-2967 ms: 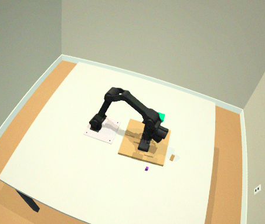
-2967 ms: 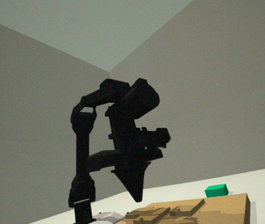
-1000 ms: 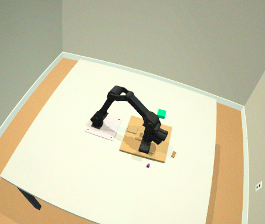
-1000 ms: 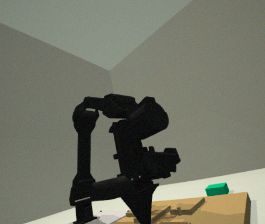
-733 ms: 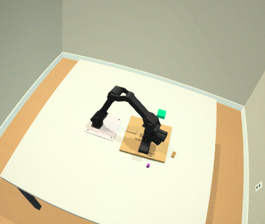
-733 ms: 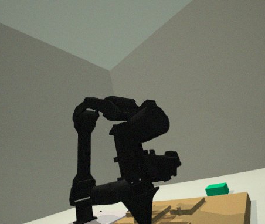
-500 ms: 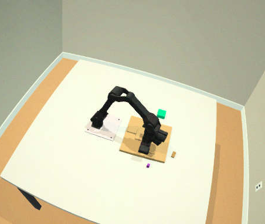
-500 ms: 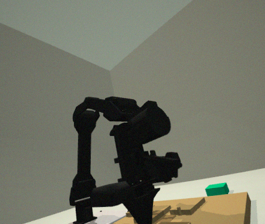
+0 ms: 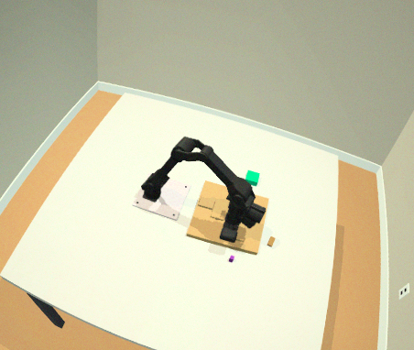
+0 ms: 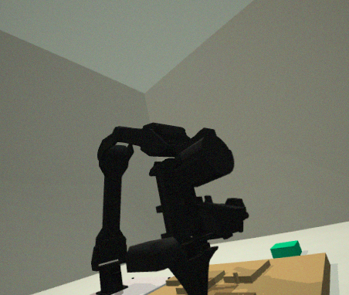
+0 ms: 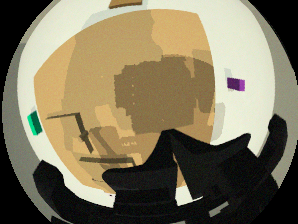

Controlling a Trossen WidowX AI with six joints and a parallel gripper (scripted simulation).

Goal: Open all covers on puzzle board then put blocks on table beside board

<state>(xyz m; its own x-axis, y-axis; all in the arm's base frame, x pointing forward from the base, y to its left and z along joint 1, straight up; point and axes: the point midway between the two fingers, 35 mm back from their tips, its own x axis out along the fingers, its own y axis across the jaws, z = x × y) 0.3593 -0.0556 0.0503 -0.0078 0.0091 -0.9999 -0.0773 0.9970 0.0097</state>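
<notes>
Right now the purple block is 110 mm to the right of my gripper tip, 50 mm ahead of it and 10 mm below it. The rest, counted from my gripper tip: orange block: 180 mm ahead, 40 mm to the left, 20 mm below; then green block: 330 mm to the left, 20 mm ahead, 10 mm below.
</notes>
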